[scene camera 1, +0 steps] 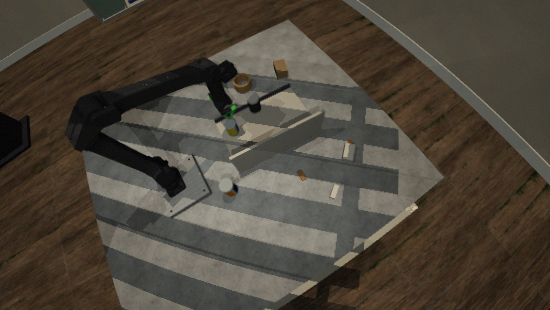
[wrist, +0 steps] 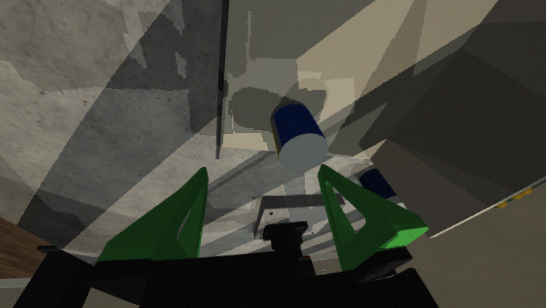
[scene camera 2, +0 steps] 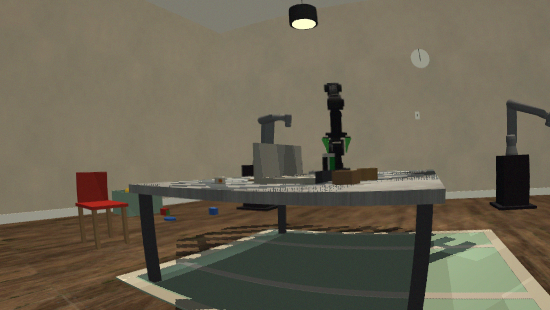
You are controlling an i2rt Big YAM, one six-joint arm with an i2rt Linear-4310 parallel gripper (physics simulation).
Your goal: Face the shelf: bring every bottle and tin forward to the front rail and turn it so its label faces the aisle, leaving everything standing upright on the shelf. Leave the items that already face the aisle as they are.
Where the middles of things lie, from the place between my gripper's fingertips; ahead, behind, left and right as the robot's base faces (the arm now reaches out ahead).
Right now my hand is 7 cm above the blue-and-yellow tin (wrist: pixel 300 144), 5 cm to the left of it and 1 cm past it. The rest, counted from my hand: shelf board (scene camera 1: pixel 279 111) 13 cm ahead, 12 cm below, 11 cm to the right; grey shelf back panel (scene camera 1: pixel 294 134) 26 cm to the right, 12 cm ahead, 4 cm below; shelf (scene camera 2: pixel 273 163) 13 cm ahead, 12 cm to the right, 4 cm below.
